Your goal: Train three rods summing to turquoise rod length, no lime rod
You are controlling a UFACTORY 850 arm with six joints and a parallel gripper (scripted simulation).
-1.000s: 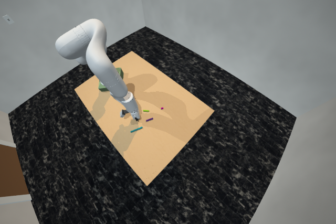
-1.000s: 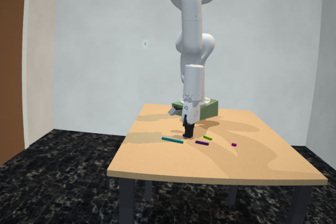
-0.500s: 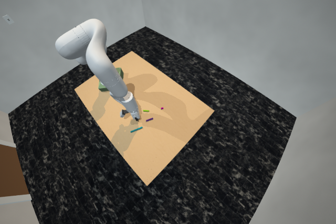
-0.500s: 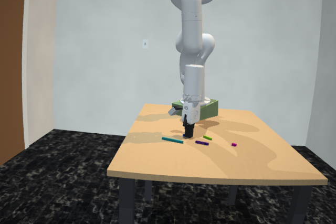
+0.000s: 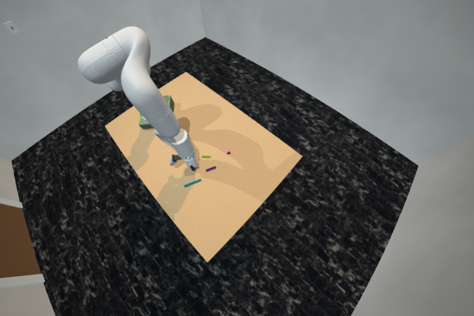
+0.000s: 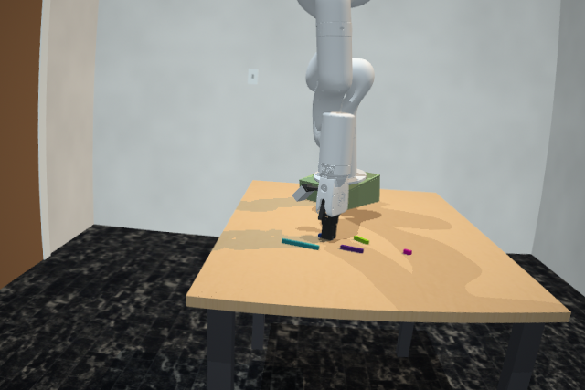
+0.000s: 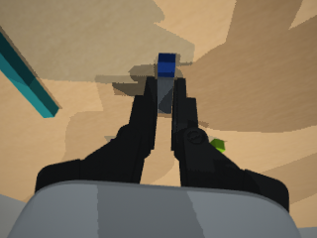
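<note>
Right now my hand is 20 mm above the grey rod. From my hand the other things lie so: purple rod 80 mm ahead, 60 mm to the left, 20 mm below; then lime rod 90 mm to the left, 20 mm below; then blue rod 10 mm behind, 20 mm to the right, 20 mm below.
</note>
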